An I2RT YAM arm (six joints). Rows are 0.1 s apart.
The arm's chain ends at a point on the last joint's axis. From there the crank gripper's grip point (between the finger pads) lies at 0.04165 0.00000 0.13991 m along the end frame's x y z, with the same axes.
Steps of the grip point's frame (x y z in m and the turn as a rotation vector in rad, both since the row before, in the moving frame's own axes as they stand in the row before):
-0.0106 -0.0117 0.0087 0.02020 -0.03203 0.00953
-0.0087 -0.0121 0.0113 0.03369 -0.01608 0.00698
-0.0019 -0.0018 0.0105 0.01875 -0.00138 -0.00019
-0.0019 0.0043 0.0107 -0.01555 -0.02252 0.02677
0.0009 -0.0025 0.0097 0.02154 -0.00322 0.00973
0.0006 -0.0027 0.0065 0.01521 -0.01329 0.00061
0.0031 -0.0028 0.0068 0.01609 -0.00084 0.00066
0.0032 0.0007 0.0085 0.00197 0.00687 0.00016
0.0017 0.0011 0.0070 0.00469 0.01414 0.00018
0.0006 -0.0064 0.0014 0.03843 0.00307 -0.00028
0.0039 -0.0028 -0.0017 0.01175 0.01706 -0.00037
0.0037 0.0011 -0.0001 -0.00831 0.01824 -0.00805
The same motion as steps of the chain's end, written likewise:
-0.0061 -0.0092 0.0075 0.02020 -0.03203 0.00953
-0.0065 -0.0077 0.0107 0.03369 -0.01608 0.00698
-0.0017 0.0008 0.0105 0.01875 -0.00138 -0.00019
0.0013 0.0010 0.0098 -0.01555 -0.02252 0.02677
0.0013 0.0001 0.0096 0.02154 -0.00322 0.00973
0.0025 -0.0006 0.0060 0.01521 -0.01329 0.00061
0.0032 -0.0006 0.0068 0.01609 -0.00084 0.00066
0.0022 0.0010 0.0088 0.00197 0.00687 0.00016
-0.0003 0.0017 0.0076 0.00469 0.01414 0.00018
0.0002 -0.0010 0.0016 0.03843 0.00307 -0.00028
0.0015 -0.0011 -0.0010 0.01175 0.01706 -0.00037
0.0012 0.0003 0.0007 -0.00831 0.01824 -0.00805

